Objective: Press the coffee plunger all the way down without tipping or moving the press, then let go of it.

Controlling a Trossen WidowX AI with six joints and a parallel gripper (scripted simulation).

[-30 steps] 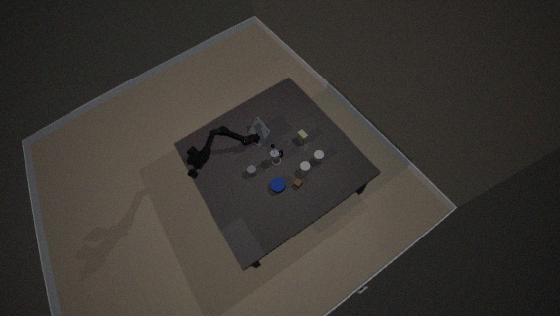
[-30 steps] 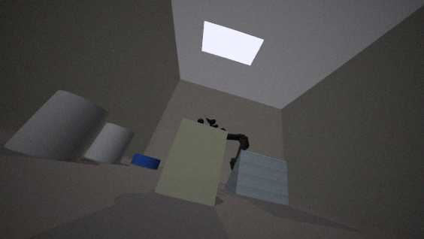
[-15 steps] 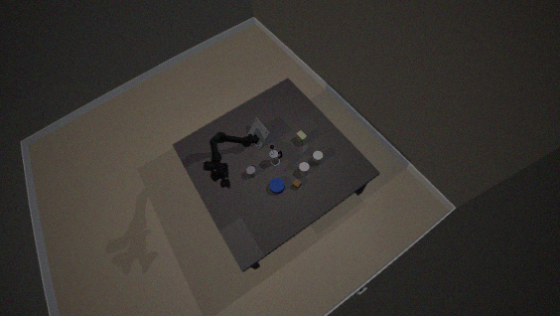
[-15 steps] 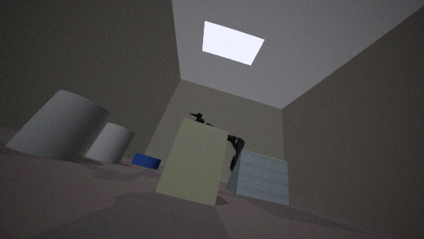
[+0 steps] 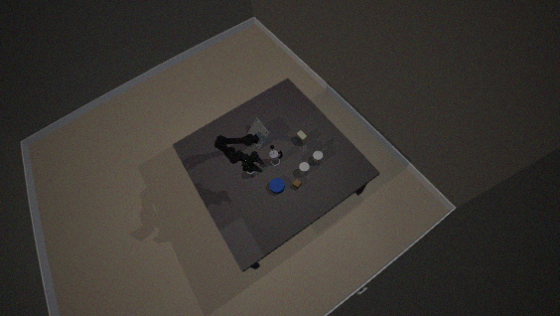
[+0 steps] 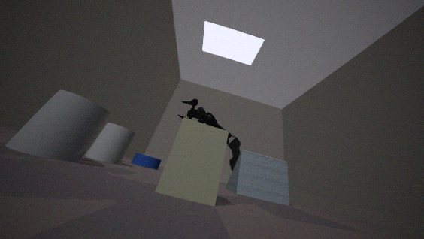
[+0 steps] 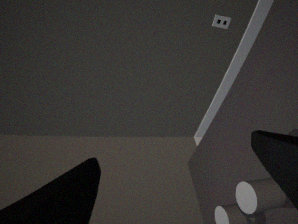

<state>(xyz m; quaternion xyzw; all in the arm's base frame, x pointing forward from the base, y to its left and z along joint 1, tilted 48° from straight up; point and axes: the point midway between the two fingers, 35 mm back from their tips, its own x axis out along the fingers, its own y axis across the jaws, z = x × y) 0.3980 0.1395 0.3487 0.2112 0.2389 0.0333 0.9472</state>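
My gripper tip is 160 mm past the coffee press, 190 mm to the right of it and 250 mm above it.
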